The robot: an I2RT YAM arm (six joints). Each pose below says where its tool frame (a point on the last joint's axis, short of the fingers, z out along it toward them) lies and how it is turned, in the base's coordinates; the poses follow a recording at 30 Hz.
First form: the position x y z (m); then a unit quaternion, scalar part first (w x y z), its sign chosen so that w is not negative.
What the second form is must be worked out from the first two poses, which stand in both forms.
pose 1, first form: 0.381 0.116 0.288 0.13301 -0.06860 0.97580 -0.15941
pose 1, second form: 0.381 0.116 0.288 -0.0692 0.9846 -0.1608 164.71
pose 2, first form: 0.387 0.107 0.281 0.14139 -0.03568 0.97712 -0.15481
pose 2, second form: 0.387 0.107 0.281 -0.0360 0.9870 -0.1564 163.74
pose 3, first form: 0.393 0.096 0.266 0.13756 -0.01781 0.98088 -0.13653
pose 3, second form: 0.393 0.096 0.266 -0.0180 0.9903 -0.1378 164.19
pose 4, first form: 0.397 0.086 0.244 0.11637 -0.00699 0.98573 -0.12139
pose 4, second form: 0.397 0.086 0.244 -0.0070 0.9925 -0.1222 166.63
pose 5, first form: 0.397 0.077 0.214 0.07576 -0.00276 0.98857 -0.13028
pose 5, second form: 0.397 0.077 0.214 -0.0028 0.9914 -0.1307 171.31
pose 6, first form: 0.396 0.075 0.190 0.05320 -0.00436 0.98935 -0.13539
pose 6, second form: 0.396 0.075 0.190 -0.0044 0.9908 -0.1356 173.90
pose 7, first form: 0.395 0.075 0.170 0.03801 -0.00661 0.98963 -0.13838
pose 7, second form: 0.395 0.075 0.170 -0.0066 0.9903 -0.1385 175.64
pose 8, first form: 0.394 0.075 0.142 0.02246 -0.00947 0.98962 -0.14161
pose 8, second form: 0.394 0.075 0.142 -0.0095 0.9899 -0.1416 177.43
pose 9, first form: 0.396 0.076 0.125 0.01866 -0.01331 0.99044 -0.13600
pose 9, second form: 0.396 0.076 0.125 -0.0133 0.9906 -0.1360 177.86
